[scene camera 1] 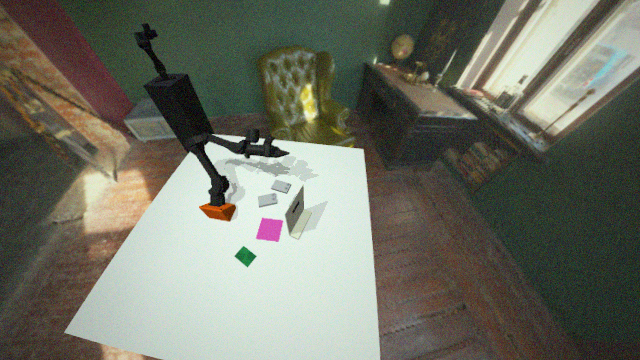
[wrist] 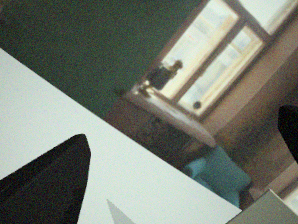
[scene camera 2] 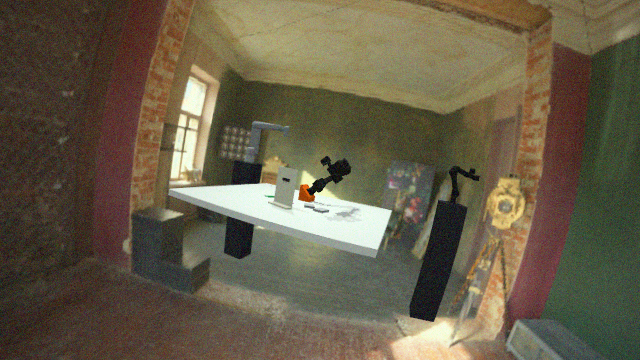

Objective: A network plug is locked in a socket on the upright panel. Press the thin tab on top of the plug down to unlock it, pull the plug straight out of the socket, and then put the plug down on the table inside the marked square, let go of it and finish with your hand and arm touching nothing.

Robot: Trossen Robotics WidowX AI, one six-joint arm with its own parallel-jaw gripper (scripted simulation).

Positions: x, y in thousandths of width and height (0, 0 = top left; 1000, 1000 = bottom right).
Scene:
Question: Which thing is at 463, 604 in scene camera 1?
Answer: An upright grey panel.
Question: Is my gripper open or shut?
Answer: Open.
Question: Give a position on an upright grey panel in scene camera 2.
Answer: At 448, 499

